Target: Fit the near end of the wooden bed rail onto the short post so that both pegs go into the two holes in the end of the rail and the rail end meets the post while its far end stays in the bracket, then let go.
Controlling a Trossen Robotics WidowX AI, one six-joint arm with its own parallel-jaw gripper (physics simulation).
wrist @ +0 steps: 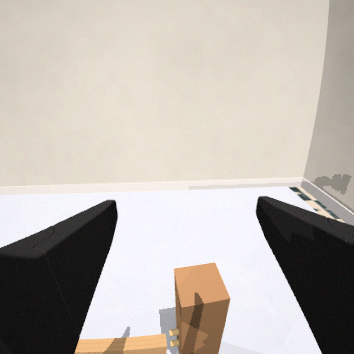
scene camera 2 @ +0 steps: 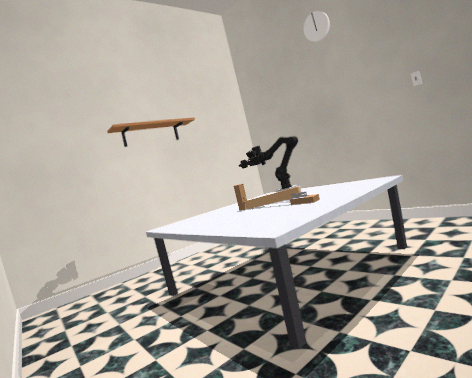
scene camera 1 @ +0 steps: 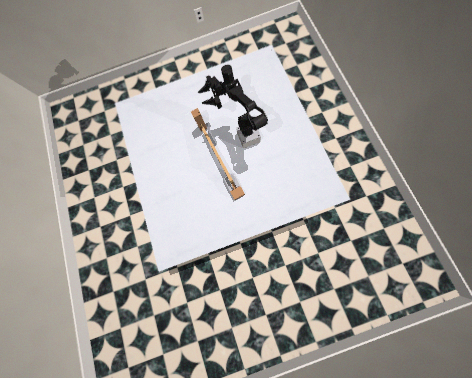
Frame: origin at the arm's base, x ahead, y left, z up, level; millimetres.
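Seen in the pictures: gripper, between the fingertips: (wrist: 187, 206) (scene camera 2: 241, 164) (scene camera 1: 199, 97); arm's base, origin of its link: (scene camera 2: 286, 187) (scene camera 1: 247, 131).
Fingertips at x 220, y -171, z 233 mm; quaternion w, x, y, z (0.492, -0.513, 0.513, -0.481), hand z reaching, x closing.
Pixels of each thing's top centre, then the offset from my fingertips to it. "spot": a spot on its surface instead. Level surfaces: height alone.
- metal bracket, centre of its top: (scene camera 2: 298, 192) (scene camera 1: 231, 181) dy +452, dx -8, dz -248 mm
- wooden block, centre of its top: (scene camera 2: 304, 196) (scene camera 1: 233, 186) dy +483, dx -13, dz -277 mm
- short post, a spot on its surface: (wrist: 202, 285) (scene camera 1: 196, 112) spot: dy -20, dx +54, dz -133 mm
- white table, height of its surface: dz -312 mm
The wooden bed rail (scene camera 1: 219, 159) (scene camera 2: 272, 198) (wrist: 122, 345) lies low over the table, its far end at the metal bracket (scene camera 2: 299, 195) on a wooden block (scene camera 1: 238, 193) (scene camera 2: 307, 200). The short post (scene camera 1: 196, 113) (scene camera 2: 240, 195) (wrist: 202, 285) stands upright at the rail's near end. In the wrist view two short pegs (wrist: 174, 337) show between the post's side and the rail end, with a small gap there. The holes in the rail end are not visible. My gripper (scene camera 1: 202, 97) (scene camera 2: 242, 164) (wrist: 187, 206) is open and empty, in the air above and apart from the post and rail.
The white table (scene camera 1: 280, 200) (scene camera 2: 210, 227) (wrist: 145, 250) carries the parts and the arm's base (scene camera 1: 249, 139). The arm (scene camera 1: 241, 97) (scene camera 2: 287, 155) reaches out above the table. A wooden shelf (scene camera 2: 150, 124) hangs on the wall, well away from the table.
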